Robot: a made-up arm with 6 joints.
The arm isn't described. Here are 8 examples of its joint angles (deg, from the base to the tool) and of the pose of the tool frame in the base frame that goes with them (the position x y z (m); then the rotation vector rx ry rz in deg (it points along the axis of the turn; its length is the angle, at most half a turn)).
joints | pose
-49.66 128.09 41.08 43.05 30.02 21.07 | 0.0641 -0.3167 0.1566 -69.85 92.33 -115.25
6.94 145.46 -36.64 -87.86 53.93 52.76 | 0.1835 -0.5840 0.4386 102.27 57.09 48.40
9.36 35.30 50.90 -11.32 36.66 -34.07 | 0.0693 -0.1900 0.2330 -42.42 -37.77 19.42
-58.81 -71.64 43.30 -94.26 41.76 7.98 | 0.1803 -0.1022 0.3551 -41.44 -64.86 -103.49
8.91 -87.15 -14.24 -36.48 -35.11 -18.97 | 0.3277 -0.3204 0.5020 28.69 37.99 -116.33
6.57 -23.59 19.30 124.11 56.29 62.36 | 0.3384 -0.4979 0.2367 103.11 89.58 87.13
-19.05 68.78 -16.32 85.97 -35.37 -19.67 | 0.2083 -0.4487 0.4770 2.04 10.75 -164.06
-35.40 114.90 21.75 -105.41 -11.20 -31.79 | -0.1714 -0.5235 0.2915 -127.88 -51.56 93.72
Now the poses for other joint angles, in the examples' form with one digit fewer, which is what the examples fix.
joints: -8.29 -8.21 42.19 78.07 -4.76 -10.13
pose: 0.268 -0.345 0.462 38.7 63.3 -43.3
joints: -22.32 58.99 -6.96 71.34 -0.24 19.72
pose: 0.219 -0.383 0.478 32.9 25.5 -126.2
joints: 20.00 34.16 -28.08 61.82 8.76 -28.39
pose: 0.324 -0.300 0.457 5.3 -9.0 -89.9
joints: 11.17 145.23 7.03 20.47 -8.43 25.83
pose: 0.314 -0.387 0.140 -94.9 -56.0 -89.6
